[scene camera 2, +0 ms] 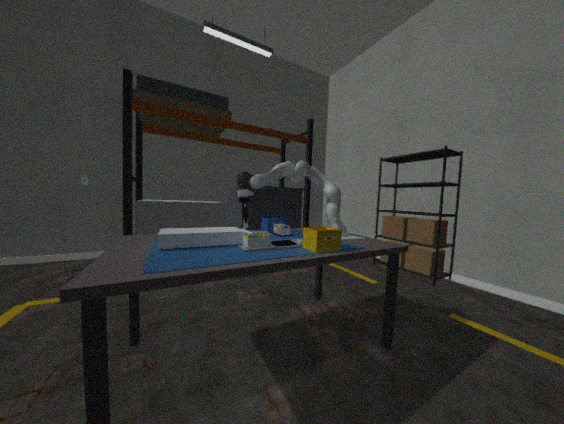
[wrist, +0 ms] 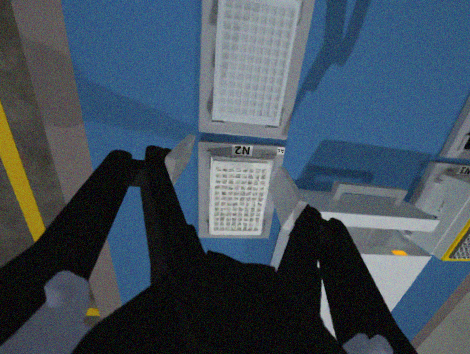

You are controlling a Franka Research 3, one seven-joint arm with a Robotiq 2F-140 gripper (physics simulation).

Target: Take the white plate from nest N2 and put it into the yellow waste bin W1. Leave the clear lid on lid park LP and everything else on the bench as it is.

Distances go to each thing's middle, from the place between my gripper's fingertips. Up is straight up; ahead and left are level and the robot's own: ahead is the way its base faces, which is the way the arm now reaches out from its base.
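Measured from the long white box [wrist: 394,262], my hand is 21 cm to the right of it and 27 cm short of it, and my hand is also 2 cm above it.
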